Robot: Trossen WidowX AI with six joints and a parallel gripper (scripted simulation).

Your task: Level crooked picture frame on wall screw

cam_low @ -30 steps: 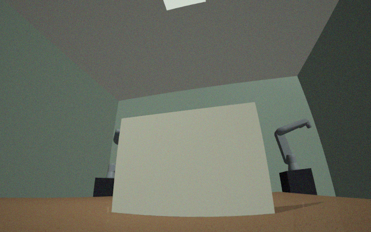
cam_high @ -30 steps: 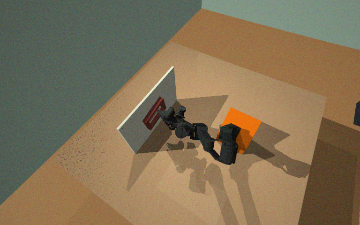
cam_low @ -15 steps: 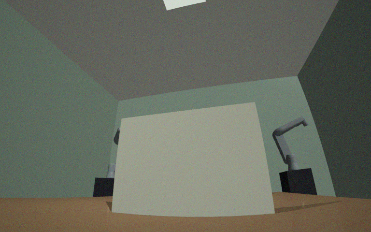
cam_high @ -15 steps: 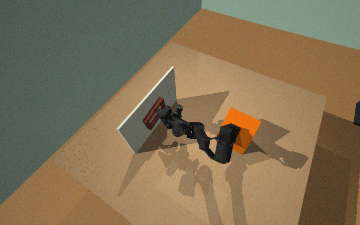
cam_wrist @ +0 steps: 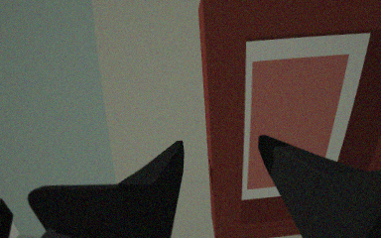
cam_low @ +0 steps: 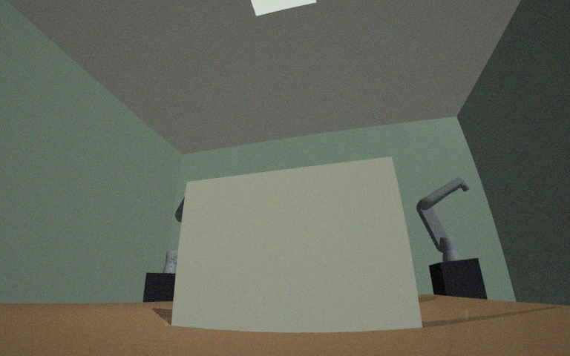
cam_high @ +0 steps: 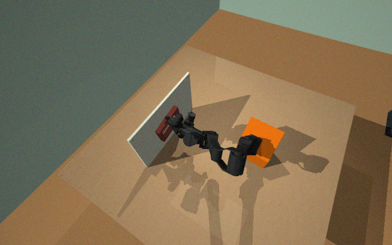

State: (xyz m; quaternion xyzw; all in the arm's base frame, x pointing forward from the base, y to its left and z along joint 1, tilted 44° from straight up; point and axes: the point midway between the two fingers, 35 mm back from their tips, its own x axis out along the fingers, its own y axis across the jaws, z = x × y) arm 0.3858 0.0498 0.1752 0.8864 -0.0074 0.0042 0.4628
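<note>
Right now the red picture frame is 10 mm ahead of my gripper tip, 10 mm to the right of it and 50 mm below it. Round my gripper tip: white wall panel (20 mm ahead, 20 mm to the right, 70 mm below).
</note>
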